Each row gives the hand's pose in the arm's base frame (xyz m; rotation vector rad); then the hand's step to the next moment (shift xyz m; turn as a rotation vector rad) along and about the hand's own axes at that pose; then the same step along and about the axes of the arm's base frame.
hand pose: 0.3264 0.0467 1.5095 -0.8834 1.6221 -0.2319
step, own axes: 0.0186 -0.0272 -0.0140 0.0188 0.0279 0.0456
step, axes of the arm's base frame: -0.0015 -0.0353 0.0058 0.0301 0.0214 -0.0430
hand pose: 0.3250 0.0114 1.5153 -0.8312 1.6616 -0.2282
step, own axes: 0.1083 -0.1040 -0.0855 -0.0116 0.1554 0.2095
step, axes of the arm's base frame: -0.0419 -0.1676 -0.0018 0.1315 0.1794 -0.1368
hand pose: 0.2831 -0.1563 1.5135 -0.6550 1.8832 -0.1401
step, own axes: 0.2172 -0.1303 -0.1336 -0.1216 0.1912 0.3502
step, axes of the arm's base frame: -0.1274 -0.2457 -0.0736 0.2722 0.2934 -0.1175
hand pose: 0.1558 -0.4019 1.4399 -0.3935 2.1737 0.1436
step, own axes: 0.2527 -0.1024 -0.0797 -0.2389 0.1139 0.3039
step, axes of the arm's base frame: -0.1660 -0.1734 -0.1519 0.3267 0.2359 0.0074
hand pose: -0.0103 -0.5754 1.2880 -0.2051 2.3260 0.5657
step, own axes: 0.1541 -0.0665 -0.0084 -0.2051 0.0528 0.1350
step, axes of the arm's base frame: -0.0970 -0.0608 -0.1230 0.2163 0.1053 0.0720
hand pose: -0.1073 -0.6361 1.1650 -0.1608 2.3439 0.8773
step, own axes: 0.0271 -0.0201 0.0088 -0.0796 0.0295 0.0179
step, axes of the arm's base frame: -0.0108 -0.0073 -0.0323 0.0634 0.0261 0.0531
